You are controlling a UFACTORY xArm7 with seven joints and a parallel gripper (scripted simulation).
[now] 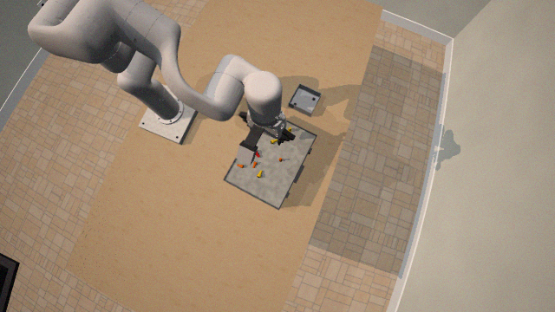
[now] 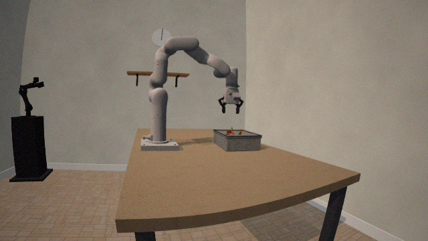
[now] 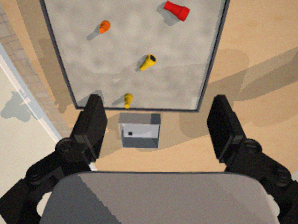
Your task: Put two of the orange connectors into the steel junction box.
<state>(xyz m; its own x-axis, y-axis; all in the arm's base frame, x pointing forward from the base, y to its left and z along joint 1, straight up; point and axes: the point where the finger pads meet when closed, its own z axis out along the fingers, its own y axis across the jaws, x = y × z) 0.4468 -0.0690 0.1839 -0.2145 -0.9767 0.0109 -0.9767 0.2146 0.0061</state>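
The tool case lies 2 cm ahead of my hand, 4 cm to the right of it and 15 cm below it. Also, from my hand: junction box floor: 9 cm ahead, 24 cm to the left, 21 cm below; then red connector: 3 cm behind, 4 cm to the right, 12 cm below.
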